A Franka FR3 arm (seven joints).
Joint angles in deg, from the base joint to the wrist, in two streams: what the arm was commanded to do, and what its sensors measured. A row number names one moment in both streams.
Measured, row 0:
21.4, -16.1, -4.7, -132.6, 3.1, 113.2, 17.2
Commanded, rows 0 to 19:
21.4, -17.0, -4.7, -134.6, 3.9, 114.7, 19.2
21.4, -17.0, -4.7, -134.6, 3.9, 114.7, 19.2
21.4, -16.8, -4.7, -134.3, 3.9, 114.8, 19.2
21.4, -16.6, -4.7, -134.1, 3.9, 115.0, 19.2
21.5, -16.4, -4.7, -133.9, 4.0, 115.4, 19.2
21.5, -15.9, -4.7, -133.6, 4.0, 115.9, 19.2
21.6, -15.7, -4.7, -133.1, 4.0, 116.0, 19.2
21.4, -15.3, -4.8, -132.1, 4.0, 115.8, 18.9
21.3, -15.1, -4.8, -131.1, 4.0, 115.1, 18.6
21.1, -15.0, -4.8, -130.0, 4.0, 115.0, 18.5
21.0, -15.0, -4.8, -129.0, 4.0, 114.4, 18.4
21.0, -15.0, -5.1, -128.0, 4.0, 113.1, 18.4
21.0, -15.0, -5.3, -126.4, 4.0, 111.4, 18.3
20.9, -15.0, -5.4, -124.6, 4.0, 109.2, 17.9
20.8, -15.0, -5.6, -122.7, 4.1, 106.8, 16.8
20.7, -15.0, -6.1, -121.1, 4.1, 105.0, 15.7
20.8, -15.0, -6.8, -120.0, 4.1, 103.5, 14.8
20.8, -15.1, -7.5, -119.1, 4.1, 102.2, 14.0
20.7, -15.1, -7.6, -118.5, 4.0, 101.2, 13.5
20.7, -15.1, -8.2, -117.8, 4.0, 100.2, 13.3
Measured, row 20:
21.3, -15.9, -7.0, -121.0, 3.1, 104.1, 15.6
